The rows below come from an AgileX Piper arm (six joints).
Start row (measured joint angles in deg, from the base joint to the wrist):
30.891, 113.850, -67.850, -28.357, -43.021, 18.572
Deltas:
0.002, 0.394, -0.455, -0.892, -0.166, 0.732
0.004, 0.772, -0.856, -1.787, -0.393, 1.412
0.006, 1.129, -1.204, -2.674, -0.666, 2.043
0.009, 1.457, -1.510, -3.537, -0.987, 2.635
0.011, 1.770, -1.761, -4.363, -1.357, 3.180
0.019, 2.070, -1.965, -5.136, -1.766, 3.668
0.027, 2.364, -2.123, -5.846, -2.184, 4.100
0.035, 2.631, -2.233, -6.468, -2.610, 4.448
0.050, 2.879, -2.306, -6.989, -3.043, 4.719
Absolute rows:
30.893, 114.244, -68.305, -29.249, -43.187, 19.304
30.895, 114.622, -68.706, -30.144, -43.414, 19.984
30.897, 114.979, -69.054, -31.031, -43.687, 20.615
30.900, 115.307, -69.360, -31.894, -44.008, 21.207
30.902, 115.620, -69.611, -32.720, -44.378, 21.752
30.910, 115.920, -69.815, -33.493, -44.787, 22.240
30.918, 116.214, -69.973, -34.203, -45.205, 22.672
30.926, 116.481, -70.083, -34.825, -45.631, 23.020
30.941, 116.729, -70.156, -35.346, -46.064, 23.291

